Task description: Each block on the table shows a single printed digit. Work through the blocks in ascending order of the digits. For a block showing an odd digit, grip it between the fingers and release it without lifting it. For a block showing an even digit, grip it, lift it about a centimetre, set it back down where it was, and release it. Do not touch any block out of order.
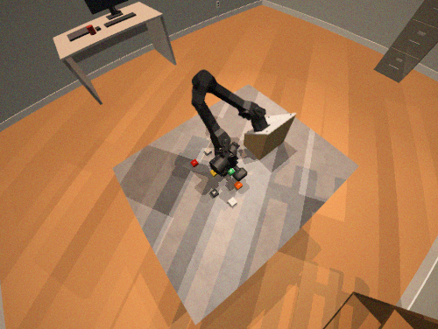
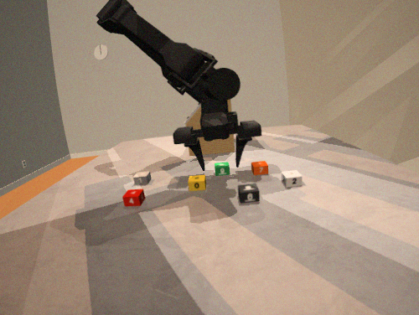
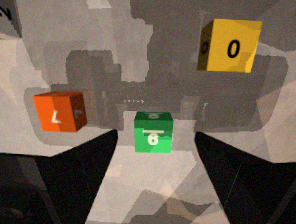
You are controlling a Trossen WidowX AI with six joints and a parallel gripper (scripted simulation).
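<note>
The green block lies right at my gripper tip. Round my gripper tip: black block 140 mm ahead, 40 mm to the left; then orange block 20 mm ahead, 90 mm to the left; then yellow block 70 mm ahead, 50 mm to the right.
</note>
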